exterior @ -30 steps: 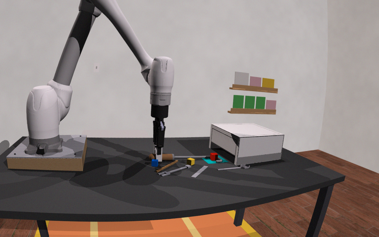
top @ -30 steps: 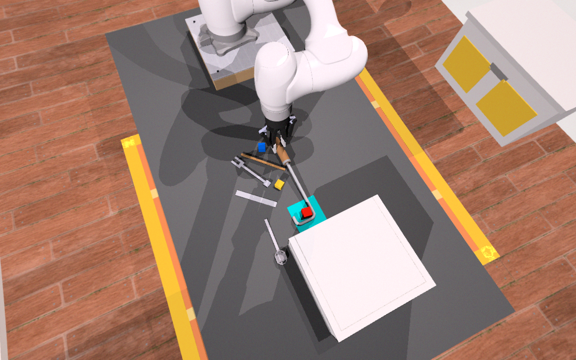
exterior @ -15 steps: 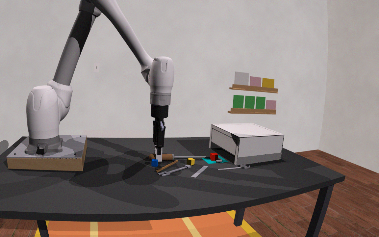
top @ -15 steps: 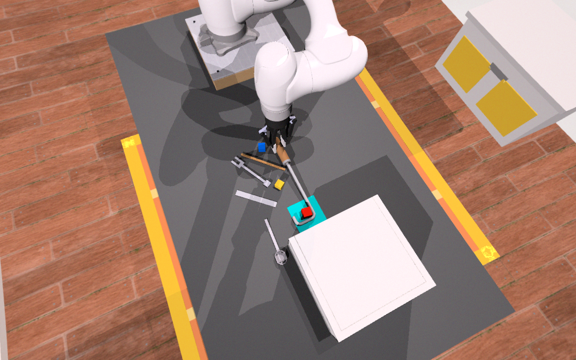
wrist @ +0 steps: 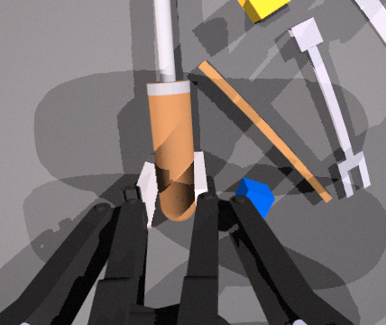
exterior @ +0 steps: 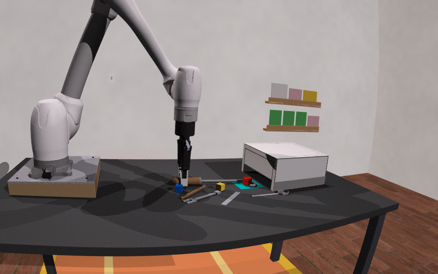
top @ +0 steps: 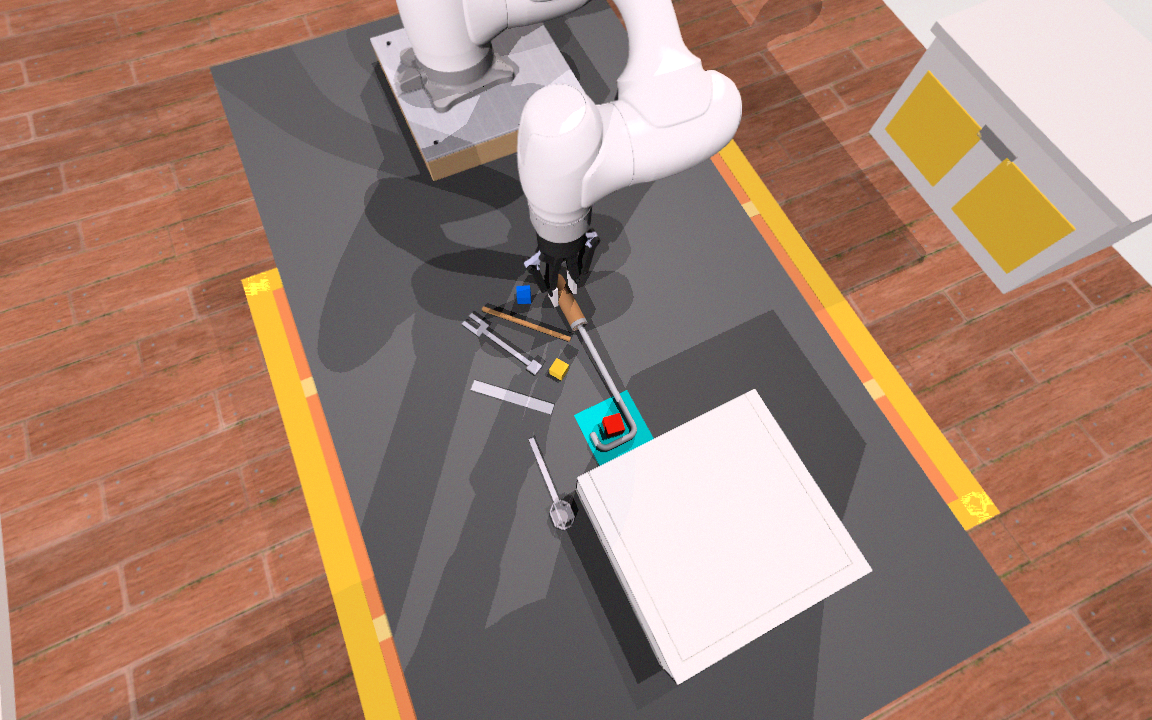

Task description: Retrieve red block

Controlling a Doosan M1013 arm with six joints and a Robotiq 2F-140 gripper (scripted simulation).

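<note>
The blue cube is 60 mm to the right of my hand, 40 mm behind it and 20 mm below it. Round my hand: wooden stick (90 mm to the right, 30 mm below, 10 mm ahead); then forked metal tool (140 mm to the right, 30 mm below, 20 mm ahead); then hook tool (130 mm ahead, 50 mm to the right, 20 mm below).
</note>
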